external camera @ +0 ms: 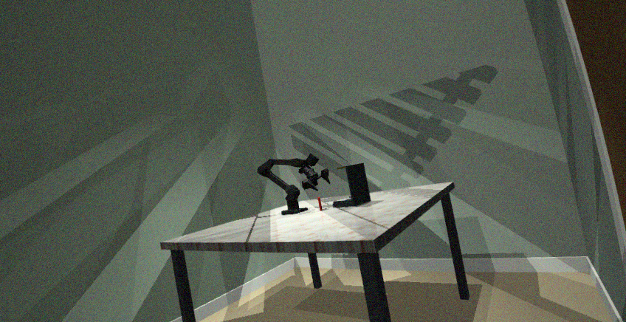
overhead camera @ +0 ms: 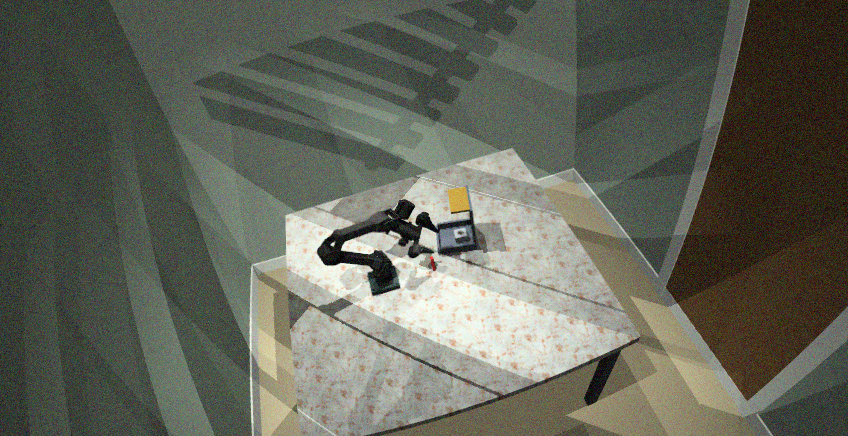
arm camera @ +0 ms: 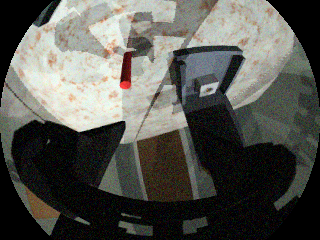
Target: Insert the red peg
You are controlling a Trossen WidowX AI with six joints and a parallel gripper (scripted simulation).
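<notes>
The red peg lies 9 cm below my gripper tip, 4 cm behind it and 2 cm to the right of it. From my gripper tip the other things lie so: dark back wall: 20 cm ahead, 6 cm to the left, 1 cm below; then yellow roof: 16 cm ahead, 9 cm above, 8 cm to the left; then grey floor plate: 13 cm below, 12 cm ahead, 9 cm to the left.
</notes>
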